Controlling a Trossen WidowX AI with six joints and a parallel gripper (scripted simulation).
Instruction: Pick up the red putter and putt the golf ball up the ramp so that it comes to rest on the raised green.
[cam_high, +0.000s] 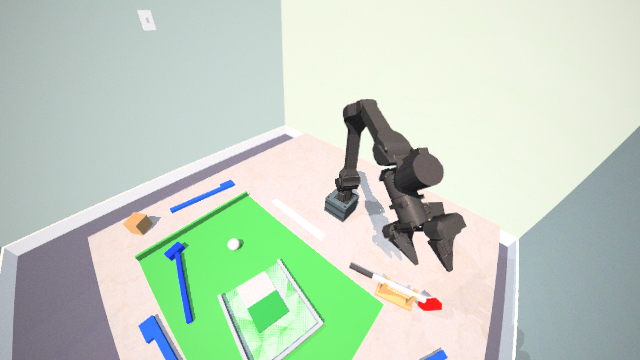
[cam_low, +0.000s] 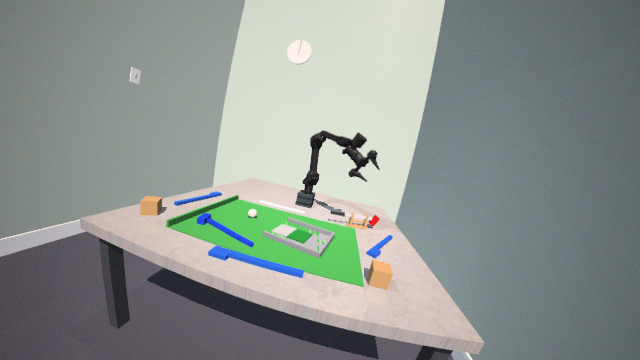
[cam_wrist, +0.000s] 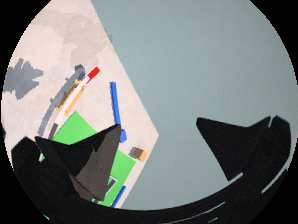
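Now: gripper tip 120 mm past the white strip, 470 mm to the left of it and 310 mm above it. Round my gripper tip: blue putter: 330 mm ahead, 590 mm to the right, 300 mm below; white golf ball: 140 mm ahead, 550 mm to the right, 290 mm below; wooden stand: 70 mm behind, 280 mm below.
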